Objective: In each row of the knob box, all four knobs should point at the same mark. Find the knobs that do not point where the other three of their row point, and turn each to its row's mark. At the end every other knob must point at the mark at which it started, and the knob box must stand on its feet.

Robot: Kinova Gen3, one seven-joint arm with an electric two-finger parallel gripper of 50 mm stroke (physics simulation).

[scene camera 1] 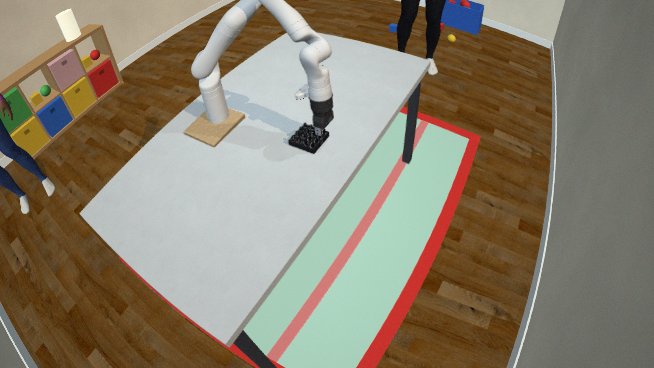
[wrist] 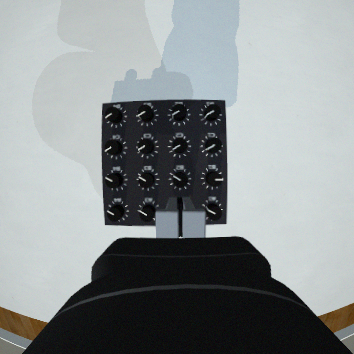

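Pixels of known places: gripper, fingertip midpoint: (scene camera 1: 319, 133) (wrist: 179, 210); arm's base at its link origin: (scene camera 1: 219, 116).
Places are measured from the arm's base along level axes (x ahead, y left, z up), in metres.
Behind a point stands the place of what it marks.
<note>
The black knob box (scene camera 1: 302, 145) {x 0.424, y 0.003, z 0.001 m} (wrist: 163, 162) {x 0.417, y 0.055, z 0.001 m} lies flat on the table, with four rows of knobs. In the wrist view, the knobs of the two far rows point lower left. In the third row, three knobs point upper left, and the rightmost knob (wrist: 214, 179) {x 0.430, y 0.095, z 0.017 m} points right. In the nearest row, the leftmost knob (wrist: 117, 212) {x 0.456, y 0.018, z 0.017 m}, the second knob (wrist: 148, 211) {x 0.455, y 0.043, z 0.017 m} and the rightmost knob (wrist: 213, 210) {x 0.455, y 0.094, z 0.017 m} point upper left. The third knob there is hidden by my gripper (scene camera 1: 318, 133) {x 0.454, y 0.067, z 0.017 m} (wrist: 180, 202) {x 0.454, y 0.067, z 0.017 m}, which is shut and empty at that knob's place. Whether it touches the knob cannot be told.
The grey table (scene camera 1: 200, 210) {x 0.266, y -0.397, z -0.021 m} carries the arm's wooden base plate (scene camera 1: 201, 134) {x 0.002, y -0.117, z -0.006 m} to the left of the box in the scene view. The table's long edge runs to the right of the box. Shadows of the arm fall across the table beside the box.
</note>
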